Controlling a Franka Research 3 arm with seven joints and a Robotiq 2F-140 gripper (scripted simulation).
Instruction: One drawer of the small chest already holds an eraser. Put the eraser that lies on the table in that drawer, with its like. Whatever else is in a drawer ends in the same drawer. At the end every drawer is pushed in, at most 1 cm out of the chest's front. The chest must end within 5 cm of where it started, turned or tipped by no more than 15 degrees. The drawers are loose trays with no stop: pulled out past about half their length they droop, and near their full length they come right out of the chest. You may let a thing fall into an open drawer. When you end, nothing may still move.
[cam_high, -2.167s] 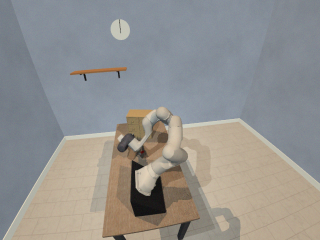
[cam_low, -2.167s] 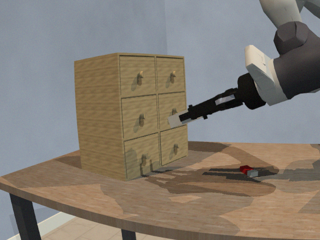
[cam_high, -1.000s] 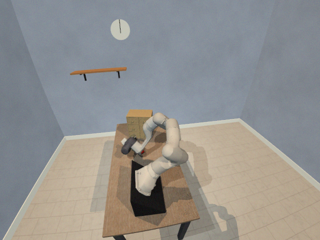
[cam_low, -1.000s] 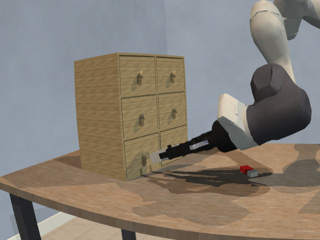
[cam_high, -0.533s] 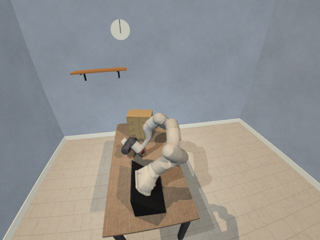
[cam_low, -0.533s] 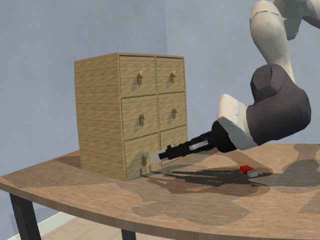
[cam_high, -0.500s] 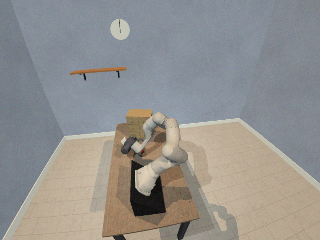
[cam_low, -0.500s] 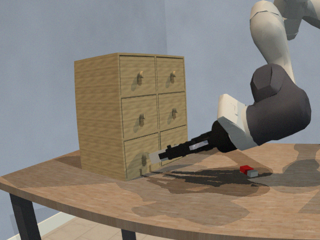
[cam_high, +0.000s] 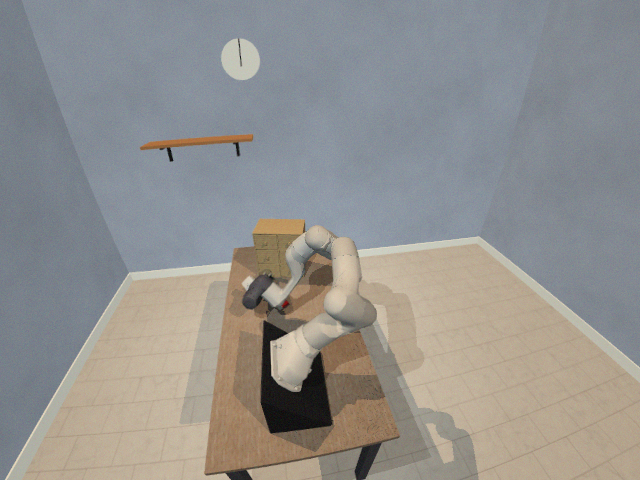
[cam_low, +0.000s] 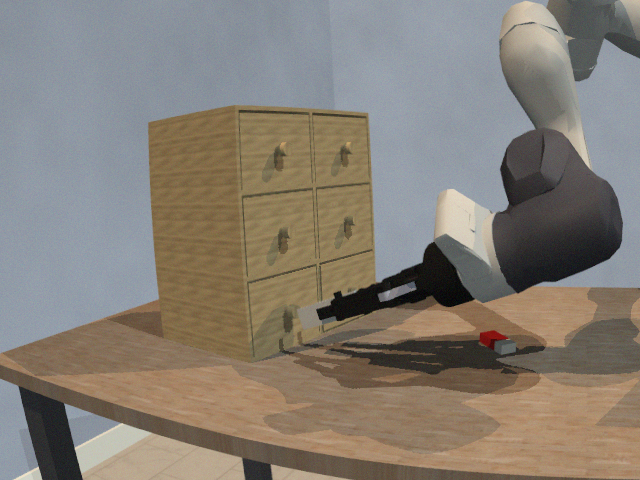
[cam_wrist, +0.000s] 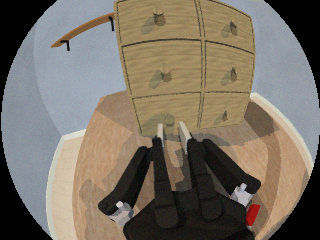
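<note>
Right now the blue eraser is 12 cm ahead of my hand, 5 cm to the right of it and 5 cm below it.
</note>
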